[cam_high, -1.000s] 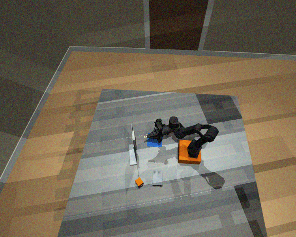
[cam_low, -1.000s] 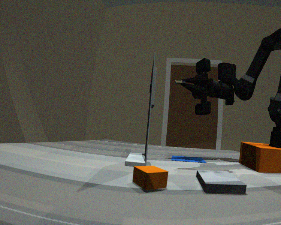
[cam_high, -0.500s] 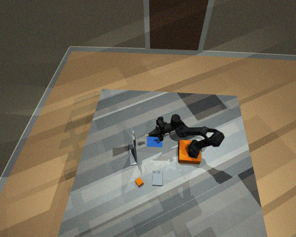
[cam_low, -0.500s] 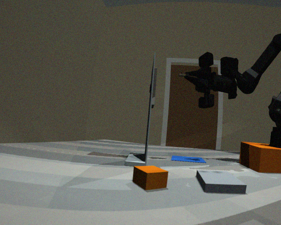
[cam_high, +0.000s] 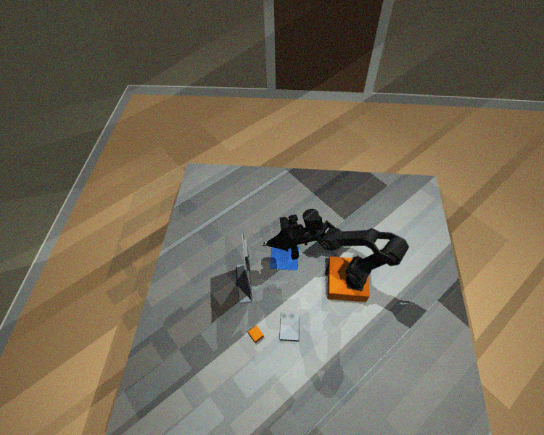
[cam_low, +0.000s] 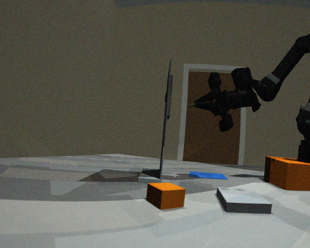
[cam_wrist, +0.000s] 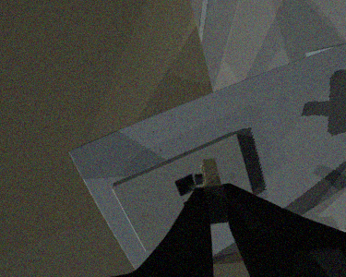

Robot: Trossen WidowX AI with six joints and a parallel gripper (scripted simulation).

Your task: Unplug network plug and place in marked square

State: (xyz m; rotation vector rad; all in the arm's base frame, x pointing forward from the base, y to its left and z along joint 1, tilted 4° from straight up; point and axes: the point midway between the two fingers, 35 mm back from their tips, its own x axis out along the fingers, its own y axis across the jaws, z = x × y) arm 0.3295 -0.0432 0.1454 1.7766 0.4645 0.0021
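Now: the blue marked square 50 mm behind my gripper tip, 70 mm to the right of it and 220 mm below it. Round my gripper tip: tan network plug: 10 mm ahead; flat grey block: 120 mm behind, 230 mm to the left, 210 mm below; upright panel: 80 mm ahead, 70 mm to the left, 80 mm below.
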